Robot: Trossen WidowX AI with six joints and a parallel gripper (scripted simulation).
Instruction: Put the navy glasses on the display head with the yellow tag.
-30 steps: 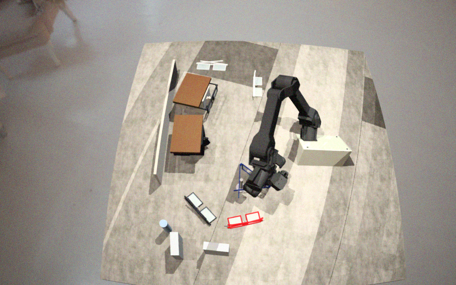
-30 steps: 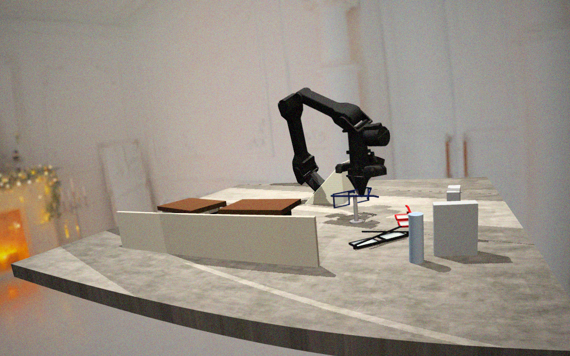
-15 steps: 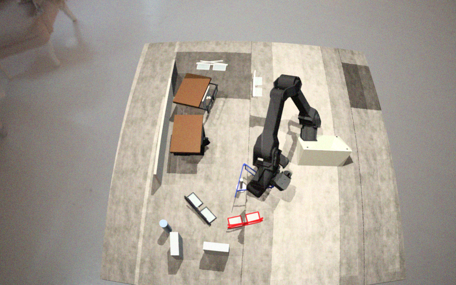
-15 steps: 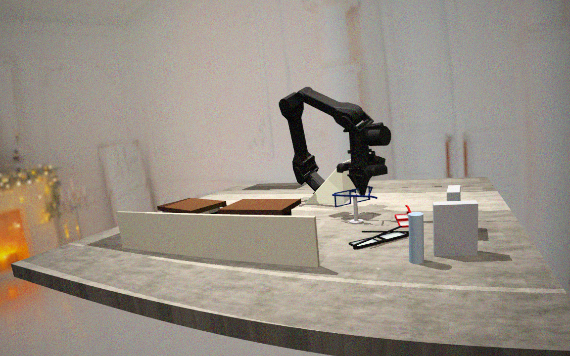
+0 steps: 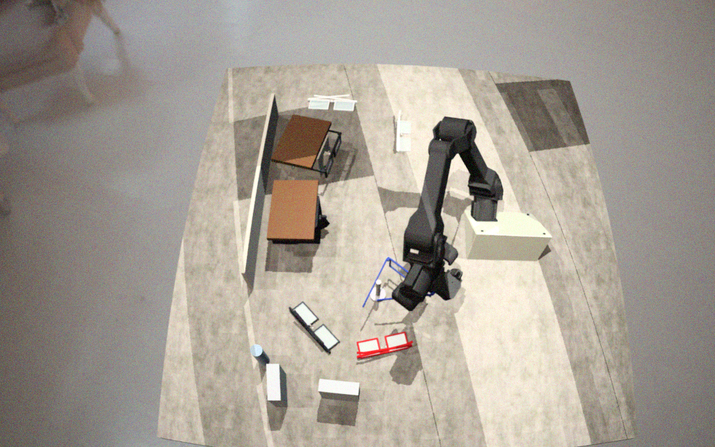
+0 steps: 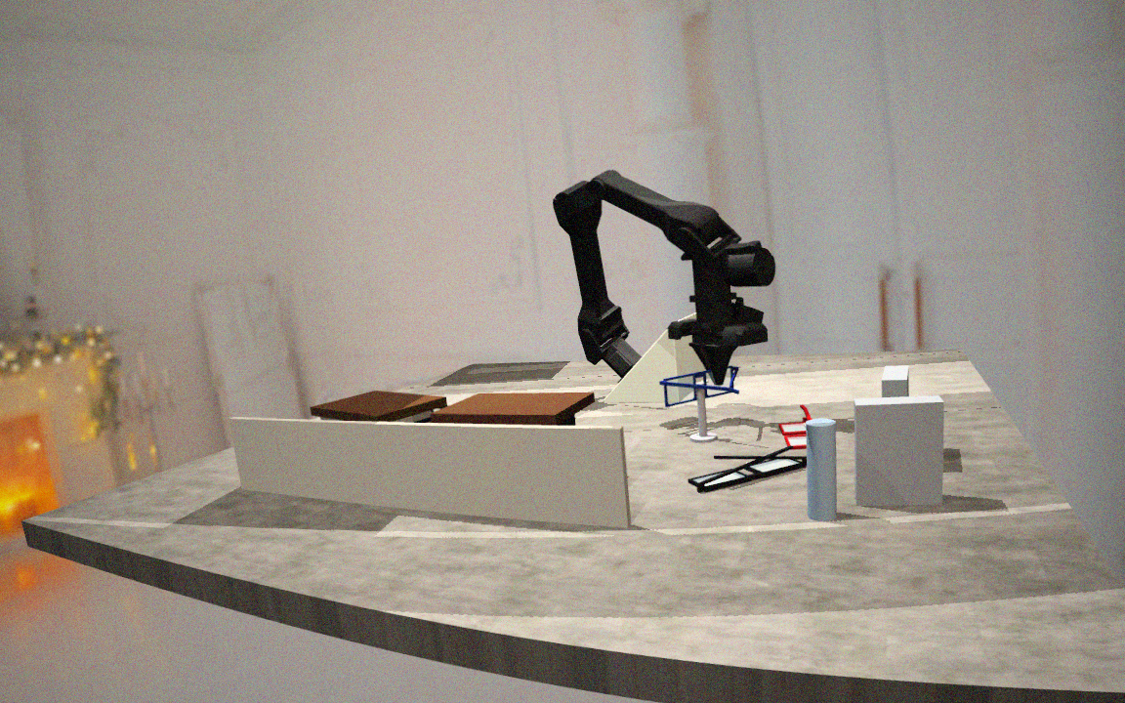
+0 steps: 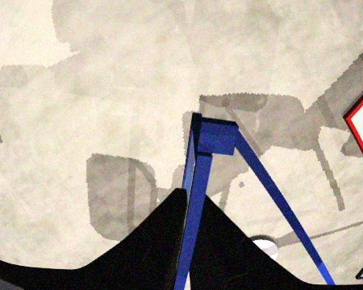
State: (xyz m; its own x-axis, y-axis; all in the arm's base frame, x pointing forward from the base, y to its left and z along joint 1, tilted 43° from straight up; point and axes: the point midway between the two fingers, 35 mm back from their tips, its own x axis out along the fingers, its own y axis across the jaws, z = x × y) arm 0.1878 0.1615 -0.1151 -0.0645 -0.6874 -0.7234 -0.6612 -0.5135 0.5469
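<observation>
My gripper tip is now 11 cm short of the post, 1 cm to the left of it and 3 cm above it. From my gripper tip the other things lie so: light blue cylinder 40 cm ahead, 17 cm to the left, 1 cm below; then cream wall 43 cm ahead, 32 cm to the right.
</observation>
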